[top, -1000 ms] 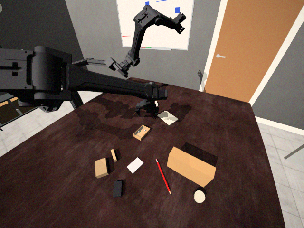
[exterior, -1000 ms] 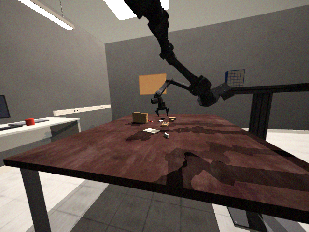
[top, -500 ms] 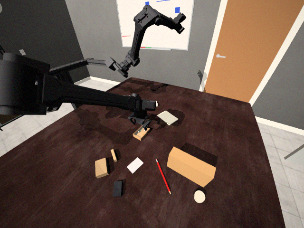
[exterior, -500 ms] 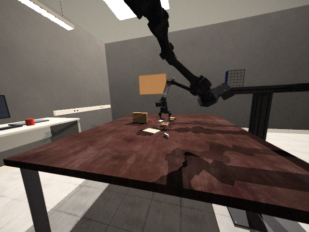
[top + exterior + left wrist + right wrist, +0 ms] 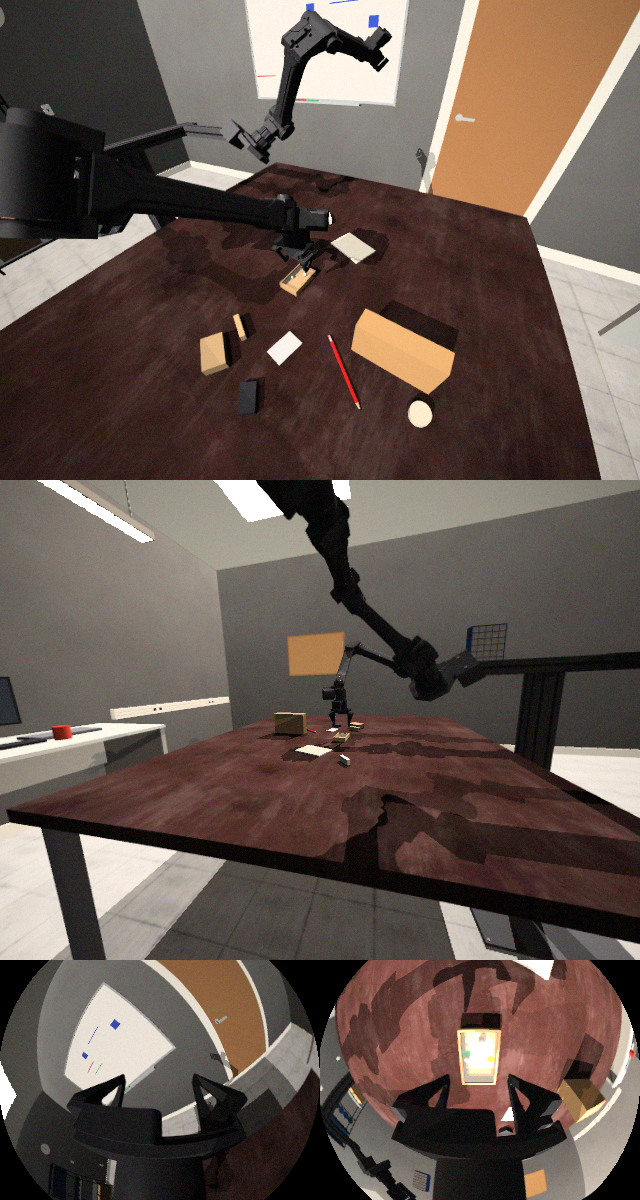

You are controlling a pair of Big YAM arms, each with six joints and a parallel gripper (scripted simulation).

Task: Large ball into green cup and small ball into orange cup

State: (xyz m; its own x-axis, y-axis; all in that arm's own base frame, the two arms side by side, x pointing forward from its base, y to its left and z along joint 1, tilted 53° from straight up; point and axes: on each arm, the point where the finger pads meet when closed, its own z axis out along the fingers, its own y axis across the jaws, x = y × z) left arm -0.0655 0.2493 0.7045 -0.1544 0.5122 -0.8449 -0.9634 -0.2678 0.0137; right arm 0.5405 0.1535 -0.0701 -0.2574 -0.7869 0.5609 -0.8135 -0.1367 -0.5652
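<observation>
Right now my right hand is 70 mm above the wooden puzzle. The rest, counted from my right hand: pale flat card (250 mm to the left, 80 mm below, 70 mm ahead); red pencil (270 mm ahead, 160 mm to the right, 80 mm below); dark block (340 mm to the right, 130 mm ahead, 70 mm below).
</observation>
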